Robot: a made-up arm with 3 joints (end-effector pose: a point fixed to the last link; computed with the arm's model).
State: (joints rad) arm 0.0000 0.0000 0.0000
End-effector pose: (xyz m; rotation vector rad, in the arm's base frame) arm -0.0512 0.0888 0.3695 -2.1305 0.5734 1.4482
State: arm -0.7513 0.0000 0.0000
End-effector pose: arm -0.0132 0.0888 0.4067 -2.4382 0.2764 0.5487
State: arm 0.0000 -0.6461 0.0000
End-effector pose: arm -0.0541 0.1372 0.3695 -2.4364 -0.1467 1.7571
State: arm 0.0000 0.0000 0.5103
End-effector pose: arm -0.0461 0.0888 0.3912 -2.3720 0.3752 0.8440
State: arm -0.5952 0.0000 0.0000
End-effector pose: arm -0.0186 0.0888 0.3968 -2.3988 0.3407 0.7405
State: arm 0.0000 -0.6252 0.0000
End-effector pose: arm -0.0535 0.1357 0.3695 -2.4289 -0.1208 1.7485
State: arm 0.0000 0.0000 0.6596
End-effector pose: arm -0.0467 0.0888 0.3977 -2.4166 0.3143 0.6615
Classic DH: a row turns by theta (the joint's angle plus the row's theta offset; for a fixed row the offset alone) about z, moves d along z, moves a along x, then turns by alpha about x. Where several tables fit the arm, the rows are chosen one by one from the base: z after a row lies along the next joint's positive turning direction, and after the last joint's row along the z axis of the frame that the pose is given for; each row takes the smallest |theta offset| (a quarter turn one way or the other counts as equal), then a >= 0, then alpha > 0; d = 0 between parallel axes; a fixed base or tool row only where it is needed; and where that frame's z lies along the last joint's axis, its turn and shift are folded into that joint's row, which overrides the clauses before.
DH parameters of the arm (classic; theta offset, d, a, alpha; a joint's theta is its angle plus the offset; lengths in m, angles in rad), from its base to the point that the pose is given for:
base (fixed): 0 0.4363 -0.0793 -1.5708
joint 1: 0 0.1088 -0.0456 -1.5708
joint 2: 0 0.0461 0.0348 -1.5708
joint 3: -1.1659 -0.0014 0.0343 2.23
tool (fixed): 0.0821 -0.0349 0 0

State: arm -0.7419 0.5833 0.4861
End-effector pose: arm -0.0413 0.0487 0.4084 -2.0304 0.5610 -0.1908
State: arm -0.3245 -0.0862 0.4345
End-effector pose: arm -0.0311 0.0957 0.4014 -2.4862 0.1826 0.5743
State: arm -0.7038 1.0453 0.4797
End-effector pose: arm -0.0670 0.0306 0.3858 -1.6332 0.9072 -0.2499
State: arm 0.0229 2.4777 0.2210
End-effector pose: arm -0.1993 0.0769 0.3813 -0.2466 2.0714 -0.2673
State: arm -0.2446 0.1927 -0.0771
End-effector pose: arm -0.0418 0.0754 0.3738 -2.0854 0.6657 1.1572
